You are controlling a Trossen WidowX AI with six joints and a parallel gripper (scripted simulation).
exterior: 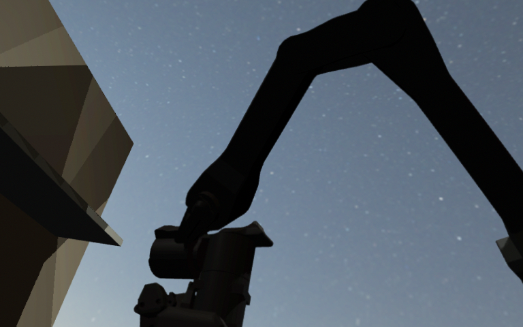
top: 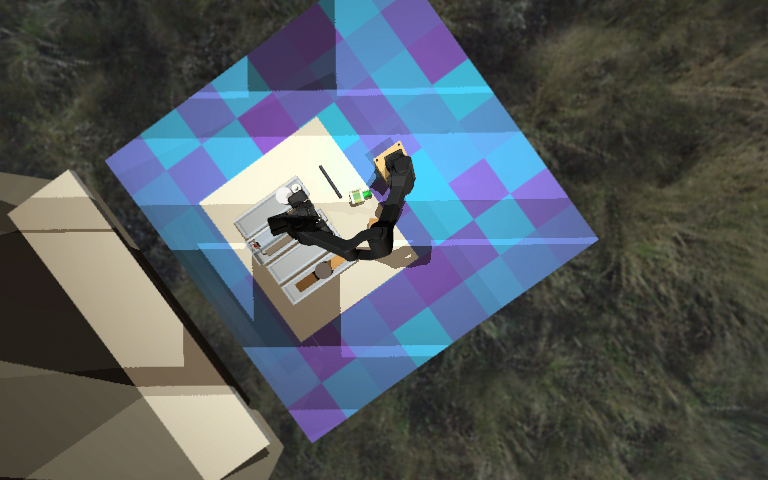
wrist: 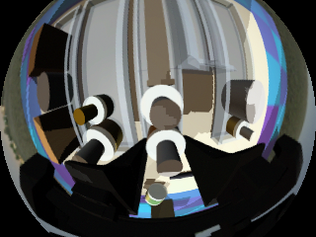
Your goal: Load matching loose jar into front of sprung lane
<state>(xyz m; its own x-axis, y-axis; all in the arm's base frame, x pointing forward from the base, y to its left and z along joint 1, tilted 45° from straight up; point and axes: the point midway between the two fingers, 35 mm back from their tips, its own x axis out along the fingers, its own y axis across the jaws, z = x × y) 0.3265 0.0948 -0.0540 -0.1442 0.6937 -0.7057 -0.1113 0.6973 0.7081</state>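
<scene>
Right now the black bar is 11 cm behind my gripper tip, 9 cm to the right of it and 3 cm below it.
</scene>
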